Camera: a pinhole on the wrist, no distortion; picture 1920 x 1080 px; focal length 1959.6 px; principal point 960.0 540.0 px. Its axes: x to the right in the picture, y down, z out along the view. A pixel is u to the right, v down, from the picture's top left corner.
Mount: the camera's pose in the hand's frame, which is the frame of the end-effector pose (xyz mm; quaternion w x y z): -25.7 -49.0 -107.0 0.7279 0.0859 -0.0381 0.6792
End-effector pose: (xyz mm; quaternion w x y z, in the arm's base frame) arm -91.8 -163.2 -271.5 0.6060 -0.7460 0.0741 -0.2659
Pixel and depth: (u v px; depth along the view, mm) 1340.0 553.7 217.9
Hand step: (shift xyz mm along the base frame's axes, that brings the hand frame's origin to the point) 36.9 115.3 25.8
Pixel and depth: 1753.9 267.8 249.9
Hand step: 102.3 117.9 -13.2
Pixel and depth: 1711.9 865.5 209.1
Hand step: 19.6 118.5 -22.3
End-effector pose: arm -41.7 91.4 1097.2 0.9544 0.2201 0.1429 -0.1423
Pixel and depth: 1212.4 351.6 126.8
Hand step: -18.9 -56.4 -3.0
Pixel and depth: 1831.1 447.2 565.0
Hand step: 184.8 -153.9 440.2
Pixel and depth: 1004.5 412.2 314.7
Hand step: 22.7 -181.4 131.7
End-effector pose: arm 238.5 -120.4 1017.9 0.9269 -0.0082 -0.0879 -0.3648
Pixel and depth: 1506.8 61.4 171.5
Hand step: -12.5 -40.6 69.0
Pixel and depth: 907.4 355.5 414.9
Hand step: -111.3 -101.6 290.9
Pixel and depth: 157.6 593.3 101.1
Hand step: -88.7 -62.8 -23.9
